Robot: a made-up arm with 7 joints. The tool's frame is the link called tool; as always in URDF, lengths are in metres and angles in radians. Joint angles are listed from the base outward. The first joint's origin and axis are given. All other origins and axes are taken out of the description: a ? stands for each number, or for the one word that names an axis. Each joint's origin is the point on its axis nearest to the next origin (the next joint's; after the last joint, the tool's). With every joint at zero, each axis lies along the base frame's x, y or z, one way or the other. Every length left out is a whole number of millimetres.
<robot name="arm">
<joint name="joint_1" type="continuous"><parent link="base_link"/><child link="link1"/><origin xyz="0.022 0 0.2"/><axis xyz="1 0 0"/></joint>
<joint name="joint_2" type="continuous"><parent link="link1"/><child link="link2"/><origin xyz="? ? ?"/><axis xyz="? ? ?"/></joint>
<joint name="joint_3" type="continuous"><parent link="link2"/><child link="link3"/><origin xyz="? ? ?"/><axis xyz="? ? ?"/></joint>
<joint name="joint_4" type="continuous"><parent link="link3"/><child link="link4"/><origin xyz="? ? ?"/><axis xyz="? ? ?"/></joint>
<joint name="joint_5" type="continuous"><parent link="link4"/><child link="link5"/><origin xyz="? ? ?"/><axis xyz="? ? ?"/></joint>
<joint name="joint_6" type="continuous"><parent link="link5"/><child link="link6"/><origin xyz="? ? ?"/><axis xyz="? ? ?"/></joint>
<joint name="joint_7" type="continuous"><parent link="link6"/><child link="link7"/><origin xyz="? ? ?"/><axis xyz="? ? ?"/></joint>
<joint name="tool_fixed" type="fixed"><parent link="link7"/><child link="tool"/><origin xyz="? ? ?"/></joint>
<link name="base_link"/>
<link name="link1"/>
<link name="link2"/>
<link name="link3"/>
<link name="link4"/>
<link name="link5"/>
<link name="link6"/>
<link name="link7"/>
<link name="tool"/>
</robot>
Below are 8 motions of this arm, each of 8 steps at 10 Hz.
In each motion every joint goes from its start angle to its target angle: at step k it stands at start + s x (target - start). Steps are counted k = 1, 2, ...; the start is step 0. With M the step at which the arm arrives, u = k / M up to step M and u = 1 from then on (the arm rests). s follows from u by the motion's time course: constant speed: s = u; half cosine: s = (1 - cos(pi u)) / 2; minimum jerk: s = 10 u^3 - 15 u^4 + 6 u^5.
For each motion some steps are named. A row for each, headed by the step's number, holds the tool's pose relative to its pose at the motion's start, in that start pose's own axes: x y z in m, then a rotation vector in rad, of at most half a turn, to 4 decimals.
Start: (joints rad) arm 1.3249 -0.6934 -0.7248 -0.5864 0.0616 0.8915 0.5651
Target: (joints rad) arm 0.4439 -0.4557 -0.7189 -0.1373 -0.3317 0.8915 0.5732
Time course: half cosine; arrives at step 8
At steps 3, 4, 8:
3: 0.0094 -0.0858 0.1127 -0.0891 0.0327 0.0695
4: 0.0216 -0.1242 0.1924 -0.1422 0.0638 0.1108
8: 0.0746 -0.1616 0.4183 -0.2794 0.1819 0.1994

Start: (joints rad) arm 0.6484 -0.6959 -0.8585 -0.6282 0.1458 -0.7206 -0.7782
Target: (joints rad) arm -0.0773 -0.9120 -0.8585 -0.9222 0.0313 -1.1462 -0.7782
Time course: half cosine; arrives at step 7
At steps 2, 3, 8:
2: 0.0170 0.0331 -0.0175 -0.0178 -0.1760 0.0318
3: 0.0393 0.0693 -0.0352 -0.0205 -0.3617 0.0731
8: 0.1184 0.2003 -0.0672 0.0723 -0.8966 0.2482

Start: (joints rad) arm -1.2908 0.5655 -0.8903 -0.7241 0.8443 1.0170 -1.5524
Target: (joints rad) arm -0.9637 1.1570 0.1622 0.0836 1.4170 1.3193 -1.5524
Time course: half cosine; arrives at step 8
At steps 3, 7, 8:
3: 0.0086 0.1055 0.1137 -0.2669 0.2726 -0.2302
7: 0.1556 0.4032 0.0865 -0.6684 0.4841 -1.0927
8: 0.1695 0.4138 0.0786 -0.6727 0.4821 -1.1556

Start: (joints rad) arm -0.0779 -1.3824 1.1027 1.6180 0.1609 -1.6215 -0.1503
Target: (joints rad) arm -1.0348 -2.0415 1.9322 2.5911 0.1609 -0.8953 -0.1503
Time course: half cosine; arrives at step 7
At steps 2, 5, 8:
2: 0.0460 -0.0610 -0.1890 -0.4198 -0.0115 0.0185
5: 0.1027 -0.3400 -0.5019 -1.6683 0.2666 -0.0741
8: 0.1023 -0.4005 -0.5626 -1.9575 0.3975 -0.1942

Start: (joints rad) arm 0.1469 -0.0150 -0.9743 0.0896 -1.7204 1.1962 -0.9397
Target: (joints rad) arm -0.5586 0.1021 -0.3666 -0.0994 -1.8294 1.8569 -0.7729
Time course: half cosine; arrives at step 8
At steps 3, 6, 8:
3: 0.0775 0.0865 0.1946 -0.1348 0.4445 -0.1180
6: 0.4315 0.1824 0.3651 -0.1079 1.2168 -0.3577
8: 0.5435 0.1712 0.3640 -0.0376 1.4049 -0.4306

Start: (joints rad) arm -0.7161 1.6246 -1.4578 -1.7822 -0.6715 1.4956 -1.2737
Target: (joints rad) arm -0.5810 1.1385 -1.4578 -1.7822 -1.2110 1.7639 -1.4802
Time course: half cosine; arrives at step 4
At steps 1, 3, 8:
1: 0.0032 -0.0087 0.0247 0.0321 0.0543 0.0237
3: 0.0344 -0.0331 0.1329 0.1875 0.3103 0.1086
8: 0.0436 -0.0344 0.1527 0.2190 0.3615 0.1205

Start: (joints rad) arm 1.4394 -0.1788 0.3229 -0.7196 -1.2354 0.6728 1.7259
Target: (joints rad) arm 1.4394 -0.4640 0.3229 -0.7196 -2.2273 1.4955 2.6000
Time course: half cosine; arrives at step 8
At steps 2, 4, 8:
2: -0.0066 0.0507 0.0039 -0.0001 -0.0633 -0.1044
4: 0.0293 0.1973 0.0513 -0.0578 -0.1123 -0.4450
8: 0.2374 0.3644 0.1782 -0.2839 0.1327 -1.0066

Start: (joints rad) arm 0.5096 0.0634 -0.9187 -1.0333 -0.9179 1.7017 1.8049
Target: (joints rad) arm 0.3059 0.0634 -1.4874 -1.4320 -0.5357 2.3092 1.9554
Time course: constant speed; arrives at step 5
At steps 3, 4, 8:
3: 0.0423 -0.0303 -0.3149 -0.3382 -0.4367 0.1079
4: 0.0731 -0.0718 -0.4029 -0.4325 -0.5712 0.1722
8: 0.1115 -0.1244 -0.4774 -0.5129 -0.6990 0.2498

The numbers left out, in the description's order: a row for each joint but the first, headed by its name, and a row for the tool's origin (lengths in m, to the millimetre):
joint_2: xyz 0 -0.554 -0.088, axis 0 -1 0
joint_3: xyz 0.091 0 -0.021, axis -1 0 0
joint_4: xyz 0 0.146 -0.16, axis 0 1 0
joint_5: xyz 0.165 0 -0.052, axis -1 0 0
joint_6: xyz 0 -0.071 -0.17, axis 0 0 1
joint_7: xyz -0.428 0.021 0, axis -1 0 0
tool: xyz 0 -0.035 0.107

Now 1 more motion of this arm.
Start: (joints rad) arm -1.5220 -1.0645 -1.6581 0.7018 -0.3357 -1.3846 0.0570
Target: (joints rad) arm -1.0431 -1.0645 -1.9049 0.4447 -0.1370 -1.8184 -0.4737
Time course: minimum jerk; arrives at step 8
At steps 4, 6, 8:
4: -0.0054 0.0920 0.0748 0.1644 0.1095 -0.1354
6: 0.0022 0.1853 0.1267 0.2886 0.1674 -0.2890
8: 0.0064 0.2129 0.1384 0.3187 0.1763 -0.3355

